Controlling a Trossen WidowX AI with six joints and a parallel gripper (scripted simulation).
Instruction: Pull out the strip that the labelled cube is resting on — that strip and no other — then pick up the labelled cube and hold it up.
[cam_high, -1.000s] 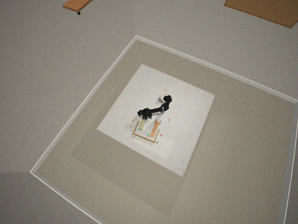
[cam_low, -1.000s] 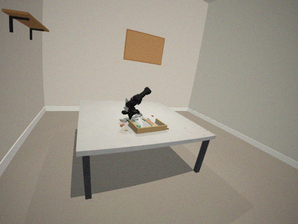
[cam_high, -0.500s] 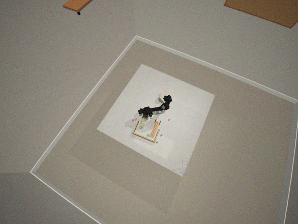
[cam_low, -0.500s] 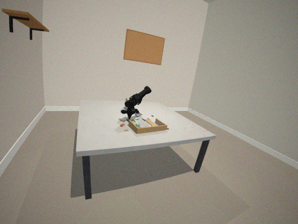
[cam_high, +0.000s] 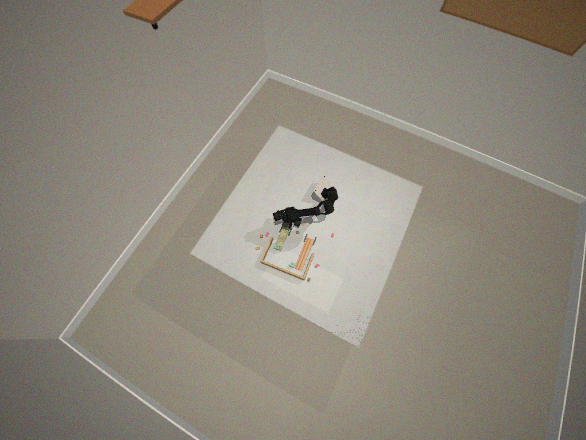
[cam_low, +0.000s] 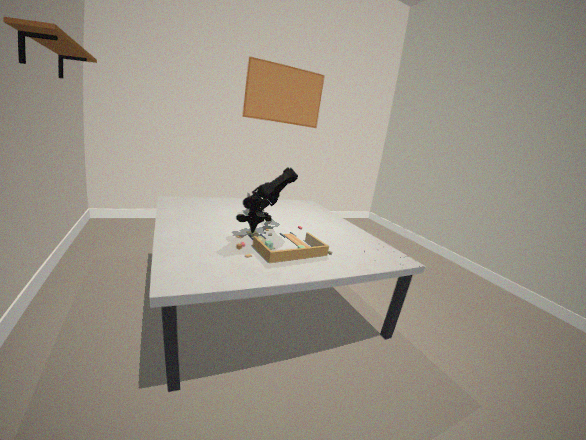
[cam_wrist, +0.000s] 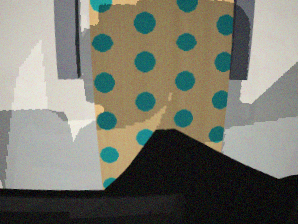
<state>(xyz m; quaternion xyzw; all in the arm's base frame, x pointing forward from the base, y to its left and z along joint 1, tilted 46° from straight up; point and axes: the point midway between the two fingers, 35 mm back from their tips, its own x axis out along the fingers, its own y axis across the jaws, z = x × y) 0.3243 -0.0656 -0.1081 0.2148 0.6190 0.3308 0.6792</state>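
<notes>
My gripper tip is 90 mm short of the strip and 20 mm to the right of it.
</notes>
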